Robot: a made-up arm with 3 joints. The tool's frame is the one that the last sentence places. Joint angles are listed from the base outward.
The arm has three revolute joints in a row. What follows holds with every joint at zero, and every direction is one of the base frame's. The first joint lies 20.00 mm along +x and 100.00 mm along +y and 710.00 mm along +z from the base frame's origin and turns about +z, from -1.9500 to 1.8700 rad. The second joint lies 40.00 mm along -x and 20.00 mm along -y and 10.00 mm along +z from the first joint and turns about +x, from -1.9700 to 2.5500 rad. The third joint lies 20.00 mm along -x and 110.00 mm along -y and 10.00 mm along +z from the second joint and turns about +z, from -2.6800 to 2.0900 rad. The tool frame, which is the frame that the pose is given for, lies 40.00 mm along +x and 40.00 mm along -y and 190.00 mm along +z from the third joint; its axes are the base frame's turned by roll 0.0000, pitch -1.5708 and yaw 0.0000 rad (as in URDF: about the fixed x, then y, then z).
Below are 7 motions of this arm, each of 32 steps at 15 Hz.
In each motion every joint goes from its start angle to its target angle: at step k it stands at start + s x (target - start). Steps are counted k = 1, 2, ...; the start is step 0. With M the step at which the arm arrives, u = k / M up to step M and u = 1 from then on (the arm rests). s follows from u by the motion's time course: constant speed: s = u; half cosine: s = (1 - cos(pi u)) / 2; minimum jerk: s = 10 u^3 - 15 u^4 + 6 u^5.
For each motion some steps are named. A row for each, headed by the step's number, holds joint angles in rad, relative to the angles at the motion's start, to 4 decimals.
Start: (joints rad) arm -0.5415 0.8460 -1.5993
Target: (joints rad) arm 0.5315 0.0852 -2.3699
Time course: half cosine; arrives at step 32
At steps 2, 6, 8, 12, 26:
2: 0.0103 -0.0073 -0.0074
6: 0.0904 -0.0641 -0.0649
8: 0.1571 -0.1114 -0.1129
12: 0.3312 -0.2348 -0.2379
26: 0.9826 -0.6967 -0.7057

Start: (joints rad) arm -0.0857 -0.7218 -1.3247
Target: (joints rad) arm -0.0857 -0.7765 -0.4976
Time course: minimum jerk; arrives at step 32
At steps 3, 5, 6, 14, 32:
3: 0.0000 -0.0004 0.0059
5: 0.0000 -0.0016 0.0246
6: 0.0000 -0.0027 0.0403
14: 0.0000 -0.0210 0.3176
32: 0.0000 -0.0547 0.8271

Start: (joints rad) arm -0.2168 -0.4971 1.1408
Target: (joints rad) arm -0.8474 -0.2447 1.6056
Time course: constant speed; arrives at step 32
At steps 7, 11, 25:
7: -0.1379 0.0552 0.1017
11: -0.2168 0.0868 0.1598
25: -0.4927 0.1972 0.3631

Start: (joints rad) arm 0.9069 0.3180 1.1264
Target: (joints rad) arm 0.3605 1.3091 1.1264
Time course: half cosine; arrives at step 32
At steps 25, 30, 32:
25: -0.4844 0.8786 0.0000
30: -0.5412 0.9816 0.0000
32: -0.5464 0.9911 0.0000

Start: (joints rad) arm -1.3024 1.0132 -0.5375
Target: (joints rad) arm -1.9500 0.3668 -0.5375
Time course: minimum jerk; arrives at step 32
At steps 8, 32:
8: -0.0670 -0.0669 0.0000
32: -0.6476 -0.6464 0.0000

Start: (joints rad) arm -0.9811 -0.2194 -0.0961
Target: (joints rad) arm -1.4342 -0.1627 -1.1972
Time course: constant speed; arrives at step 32
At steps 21, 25, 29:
21: -0.2973 0.0372 -0.7226
25: -0.3540 0.0443 -0.8602
29: -0.4106 0.0514 -0.9979

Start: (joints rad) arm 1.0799 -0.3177 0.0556
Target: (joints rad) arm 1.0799 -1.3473 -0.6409
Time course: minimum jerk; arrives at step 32
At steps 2, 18, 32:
2: 0.0000 -0.0023 -0.0015
18: 0.0000 -0.6342 -0.4290
32: 0.0000 -1.0296 -0.6965

